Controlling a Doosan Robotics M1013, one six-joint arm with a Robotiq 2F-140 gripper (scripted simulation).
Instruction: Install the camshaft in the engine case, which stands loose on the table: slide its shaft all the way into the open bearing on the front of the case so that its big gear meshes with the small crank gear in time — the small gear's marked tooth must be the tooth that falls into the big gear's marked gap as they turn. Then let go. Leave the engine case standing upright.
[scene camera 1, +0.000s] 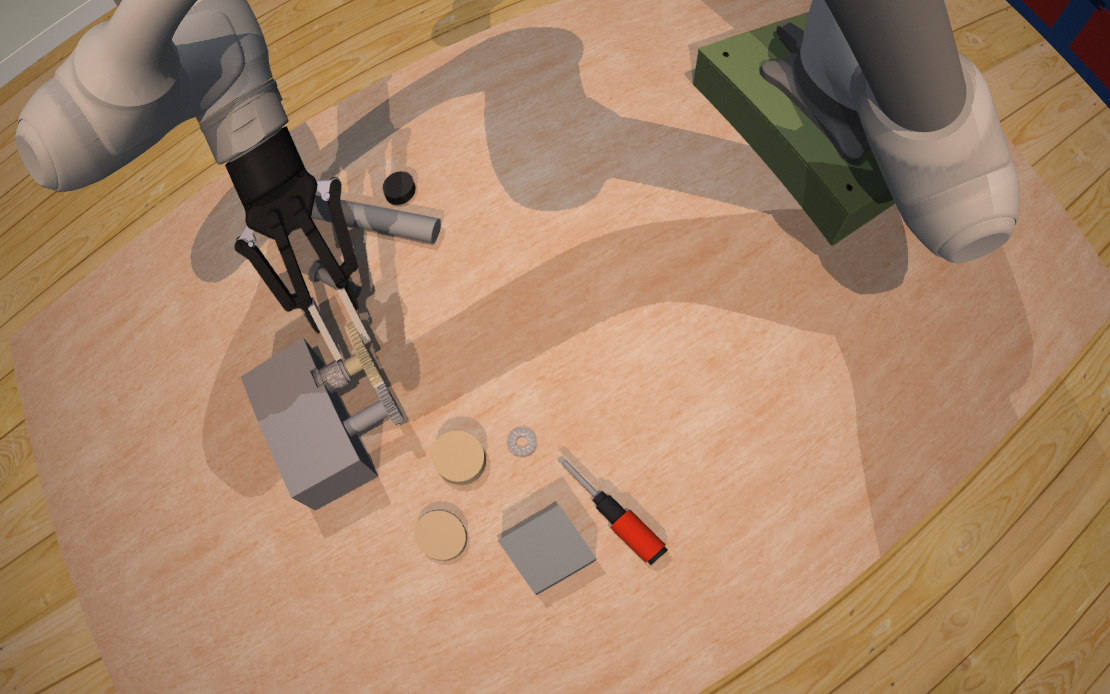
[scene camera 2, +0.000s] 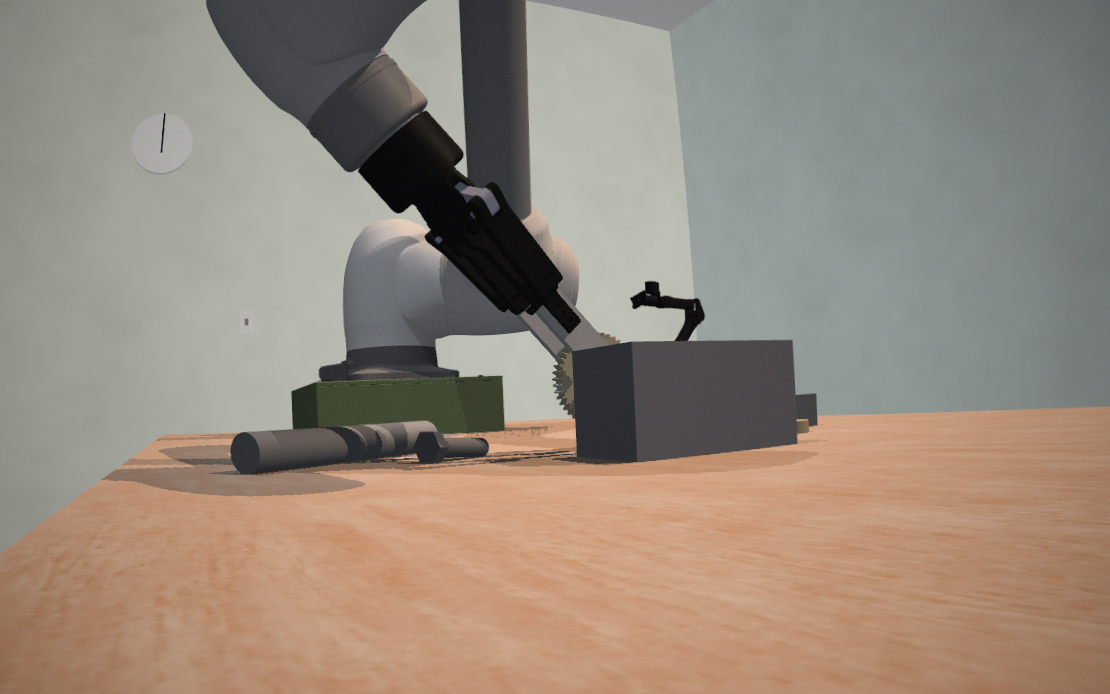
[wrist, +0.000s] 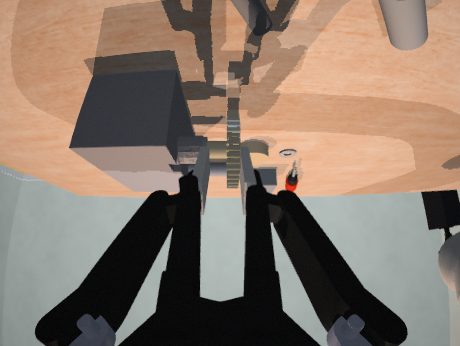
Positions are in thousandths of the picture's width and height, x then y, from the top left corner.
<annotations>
My gripper (scene camera 1: 317, 499): 82 cm from the lens. A camshaft (scene camera 1: 315, 530) is 82 cm from the lens. A grey block (scene camera 1: 494, 792): 78 cm from the lens.
</annotations>
